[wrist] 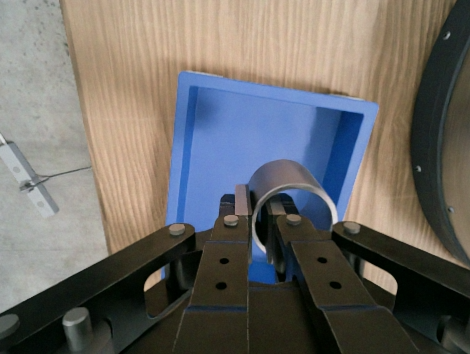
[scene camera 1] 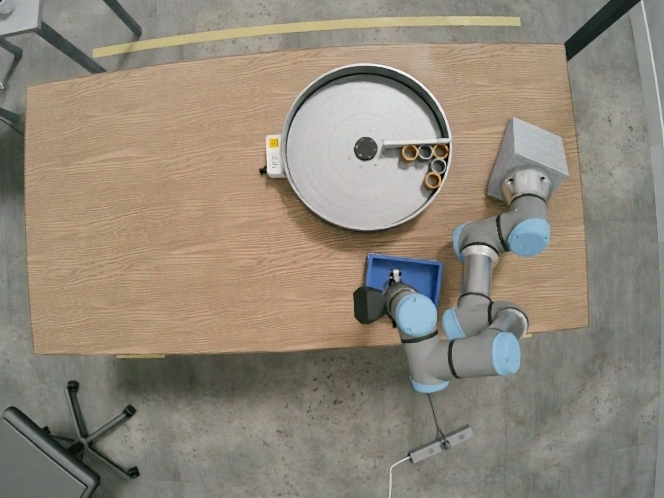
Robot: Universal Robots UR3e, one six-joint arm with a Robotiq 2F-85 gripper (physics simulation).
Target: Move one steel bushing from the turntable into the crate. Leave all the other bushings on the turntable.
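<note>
A steel bushing (wrist: 286, 173) is held by its wall, with one finger inside its bore and one outside. My gripper (scene camera 1: 395, 275) (wrist: 254, 201) is shut on it, over the blue crate (scene camera 1: 423, 273) (wrist: 250, 120). The bushing appears above the crate's floor; its exact height is hard to tell. In the scene view the arm hides part of the crate. The turntable (scene camera 1: 327, 176) (wrist: 426, 150) carries two steel bushings, one (scene camera 1: 425, 158) by the bar and one (scene camera 1: 438, 172) near the rim, and three orange-brown bushings, one (scene camera 1: 402, 153) at the inner end.
A white bar (scene camera 1: 407, 143) crosses the turntable's right side, with the bushings gathered below it. The turntable's raised wall stands behind the crate. A white box (scene camera 1: 274, 166) is fixed at the turntable's left. The arm's grey base block (scene camera 1: 536, 144) stands on the right.
</note>
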